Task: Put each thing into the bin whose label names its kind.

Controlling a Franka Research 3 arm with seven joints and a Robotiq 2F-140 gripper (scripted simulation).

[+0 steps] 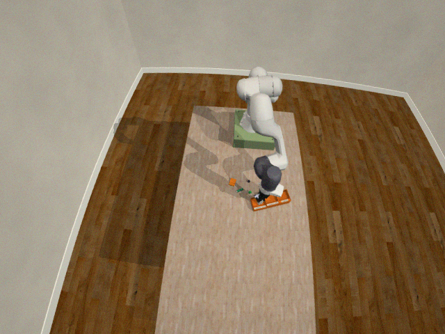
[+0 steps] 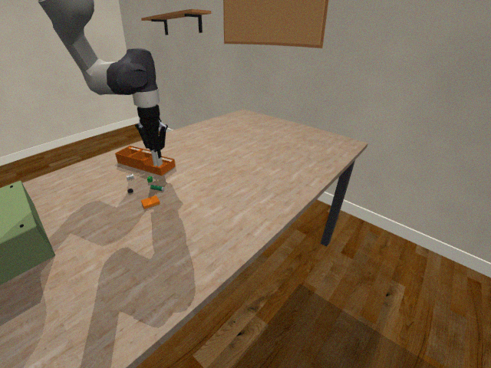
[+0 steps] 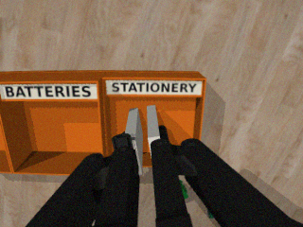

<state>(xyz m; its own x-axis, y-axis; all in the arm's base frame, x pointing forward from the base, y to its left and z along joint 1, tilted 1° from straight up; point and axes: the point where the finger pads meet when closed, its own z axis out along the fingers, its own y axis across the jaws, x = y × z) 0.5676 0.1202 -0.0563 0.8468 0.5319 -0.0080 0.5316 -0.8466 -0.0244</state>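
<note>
Right now my hand is 7 cm to the right of the labelled bins, 3 cm past it and 3 cm above it. From my hand the other things lie so: white piece (12 cm behind, 4 cm below, 1 cm to the left); then small green cube (7 cm to the right, 7 cm behind, 4 cm below); then green battery (14 cm to the right, 7 cm behind, 4 cm below).
</note>
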